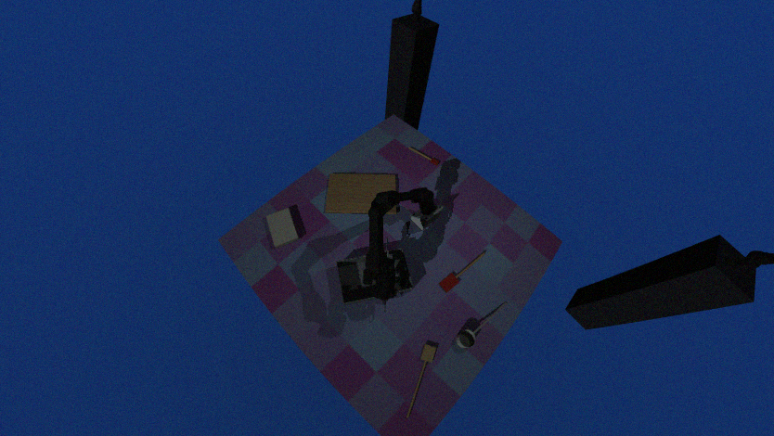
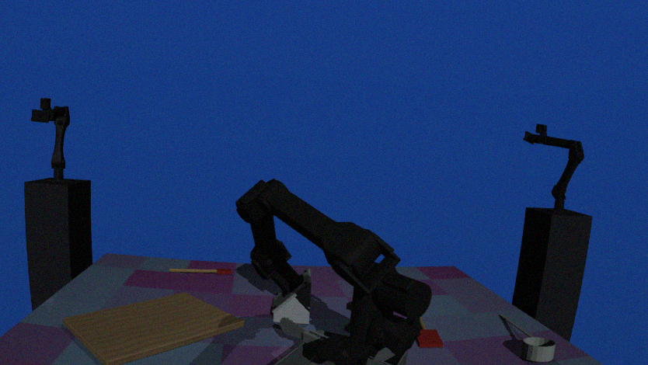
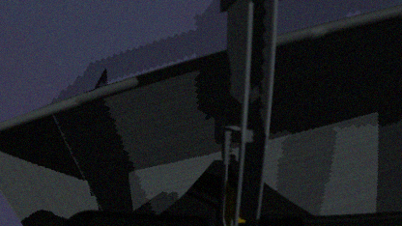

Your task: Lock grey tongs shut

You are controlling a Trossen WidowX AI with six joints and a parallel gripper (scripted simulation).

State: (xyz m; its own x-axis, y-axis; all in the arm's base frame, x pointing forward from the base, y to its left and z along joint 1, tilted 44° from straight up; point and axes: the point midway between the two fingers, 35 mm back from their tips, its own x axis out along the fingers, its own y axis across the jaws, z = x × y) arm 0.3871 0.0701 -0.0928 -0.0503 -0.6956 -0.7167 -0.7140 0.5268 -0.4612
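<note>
Now: the roasting tin 2 cm ahead of my gripper tip and 5 cm to the right of it. Also, from my gripper tip: beige block (20 cm ahead, 53 cm to the right, 2 cm below); red spatula (29 cm behind, 20 cm to the left, 2 cm below); wooden board (23 cm behind, 44 cm to the right, 2 cm below).
</note>
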